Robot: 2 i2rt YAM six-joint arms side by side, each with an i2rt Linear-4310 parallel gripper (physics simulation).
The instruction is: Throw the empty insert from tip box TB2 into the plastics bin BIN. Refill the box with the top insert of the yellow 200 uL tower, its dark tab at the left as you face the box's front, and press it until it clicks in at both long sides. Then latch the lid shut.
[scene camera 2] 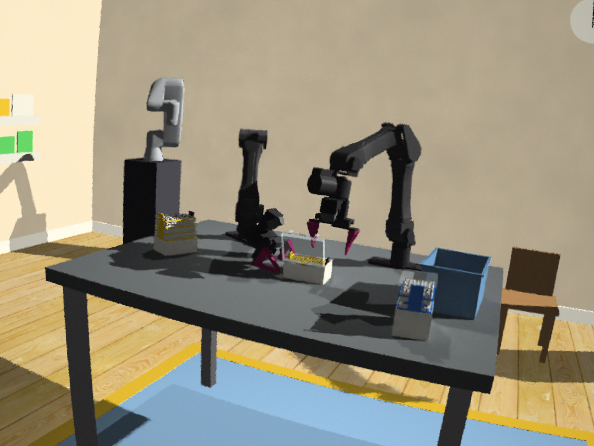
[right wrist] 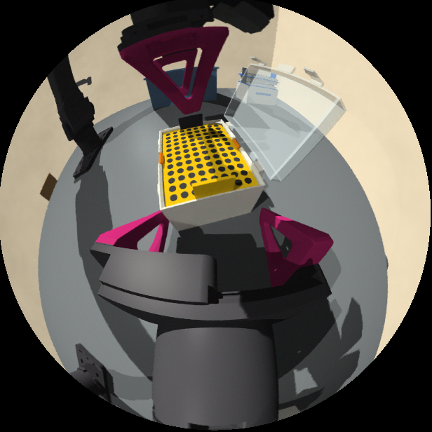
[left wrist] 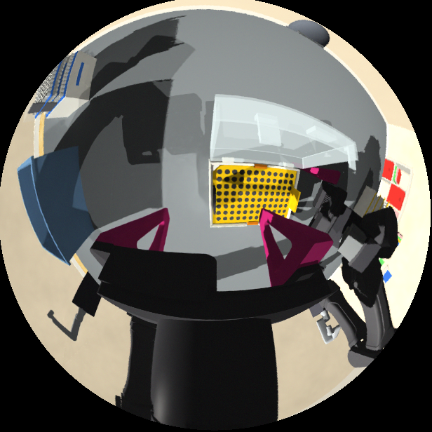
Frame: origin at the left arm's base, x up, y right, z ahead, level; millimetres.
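Where they show: left gripper, fingertip midpoint: (scene camera 2: 329,251); right gripper, fingertip midpoint: (scene camera 2: 288,268); left arm's base, origin of the base link: (scene camera 2: 399,266).
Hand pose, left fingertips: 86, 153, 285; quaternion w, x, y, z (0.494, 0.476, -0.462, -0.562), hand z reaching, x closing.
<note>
Things, the pixels of their top centre, and the offset from my left fingertips, as dx, dy, dz. Level surfaces: height alone.
- yellow insert, middle of its top: (scene camera 2: 308,255) -19, +57, +7
- dark tab, middle of its top: (scene camera 2: 327,258) -19, +1, +2
- yellow tower, middle of its top: (scene camera 2: 176,218) +21, +516, +12
- blue bin BIN, middle of its top: (scene camera 2: 458,260) +34, -362, -5
- blue-layered tip tower, middle of its top: (scene camera 2: 419,277) +38, -297, +238
- dark table's, its level: dx -86
Tip box TB2 (scene camera 2: 306,273) (right wrist: 220,210) is white and holds a yellow insert (scene camera 2: 308,260) (left wrist: 252,195) (right wrist: 200,155). The insert's dark holes show no tips. A dark tab (scene camera 2: 328,261) (right wrist: 191,120) is at one short end and a yellow tab (left wrist: 294,200) (right wrist: 214,186) at the other. The clear lid (left wrist: 280,135) (right wrist: 287,125) stands open. My left gripper (scene camera 2: 330,250) (left wrist: 213,212) is open above TB2. My right gripper (scene camera 2: 286,264) (right wrist: 214,212) is open beside TB2's yellow-tab end. The yellow tower (scene camera 2: 176,232) stands at the left of the scene view. The blue bin BIN (scene camera 2: 460,290) (left wrist: 55,205) stands at the right.
A blue-layered tip tower (scene camera 2: 414,312) (left wrist: 65,85) stands in front of the bin, near the dark table's (scene camera 2: 250,300) right edge. A chair (scene camera 2: 530,297) is beyond the table. A grey arm on a black pedestal (scene camera 2: 140,200) is behind the left end.
</note>
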